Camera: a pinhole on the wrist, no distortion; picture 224 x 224 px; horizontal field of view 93.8 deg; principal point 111.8 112.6 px. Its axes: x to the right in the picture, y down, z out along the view. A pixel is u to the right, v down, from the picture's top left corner.
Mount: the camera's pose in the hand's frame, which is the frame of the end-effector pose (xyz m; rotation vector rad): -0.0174 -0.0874 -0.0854 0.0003 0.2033 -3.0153
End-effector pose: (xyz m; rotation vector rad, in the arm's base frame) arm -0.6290 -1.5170 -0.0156 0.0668 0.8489 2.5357
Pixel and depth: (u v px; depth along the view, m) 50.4 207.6 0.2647
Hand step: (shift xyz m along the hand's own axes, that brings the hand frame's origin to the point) 0.1672 -0.3404 0.1461
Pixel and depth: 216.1 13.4 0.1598
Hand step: -0.1920 0.0211 0.0919
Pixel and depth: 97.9 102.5 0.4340
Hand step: 0.0382 -0.0975 0.3508
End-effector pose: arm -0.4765 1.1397 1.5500 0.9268 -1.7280 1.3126
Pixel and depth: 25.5 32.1 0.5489
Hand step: 0.3855 0.3077 0.5186
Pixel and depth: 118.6 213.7 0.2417
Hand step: -0.0034 -0.3510 0.1228
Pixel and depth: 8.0 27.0 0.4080
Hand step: 0.3474 0.2339 0.3668
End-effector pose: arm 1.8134 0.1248 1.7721 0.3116 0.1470 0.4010
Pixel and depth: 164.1 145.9 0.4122
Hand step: -0.2028 -0.2958 0.3039
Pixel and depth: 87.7 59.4 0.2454
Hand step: 0.0257 0.0090 0.1749
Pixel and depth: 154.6 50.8 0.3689
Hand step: -0.1900 0.0594 0.3080
